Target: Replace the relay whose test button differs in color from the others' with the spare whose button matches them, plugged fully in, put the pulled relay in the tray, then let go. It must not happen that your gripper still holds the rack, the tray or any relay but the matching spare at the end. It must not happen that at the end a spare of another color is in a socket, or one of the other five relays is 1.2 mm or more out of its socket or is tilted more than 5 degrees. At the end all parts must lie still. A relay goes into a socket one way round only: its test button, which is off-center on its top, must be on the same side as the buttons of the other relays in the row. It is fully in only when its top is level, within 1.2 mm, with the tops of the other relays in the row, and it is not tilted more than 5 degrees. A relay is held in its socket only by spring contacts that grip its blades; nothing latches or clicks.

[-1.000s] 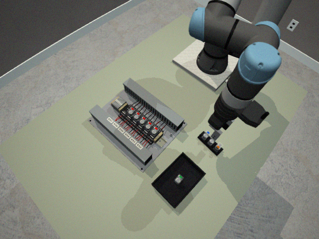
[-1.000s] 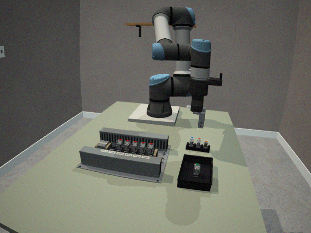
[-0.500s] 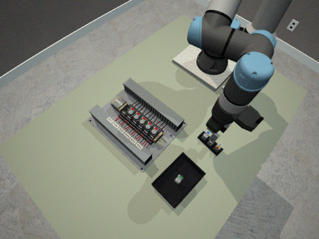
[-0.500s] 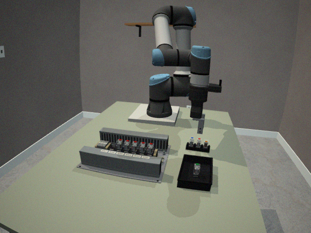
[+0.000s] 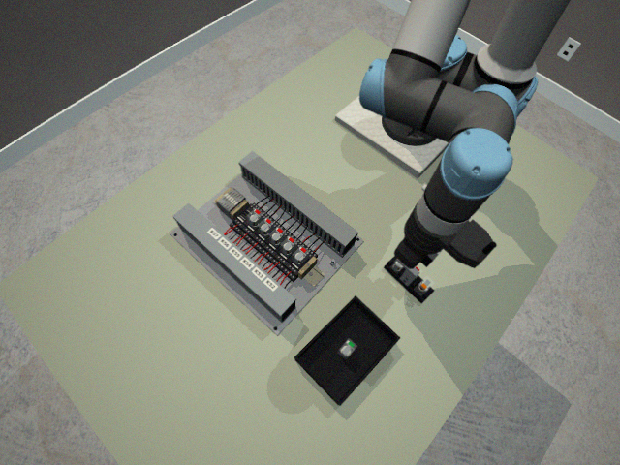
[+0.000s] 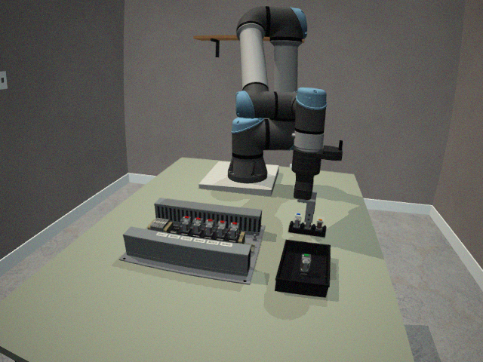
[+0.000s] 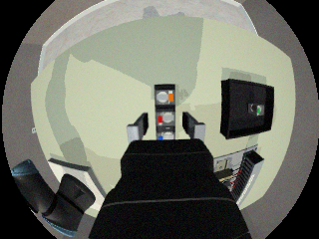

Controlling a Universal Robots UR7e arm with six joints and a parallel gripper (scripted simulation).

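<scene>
Now: the black spare holder 60 mm below my hand. Also, from my hand: orange-button relay (30 mm to the left, 40 mm below); then black tray (200 mm ahead, 20 mm to the left, 50 mm below); then blue-button relay (30 mm to the right, 40 mm below).
</scene>
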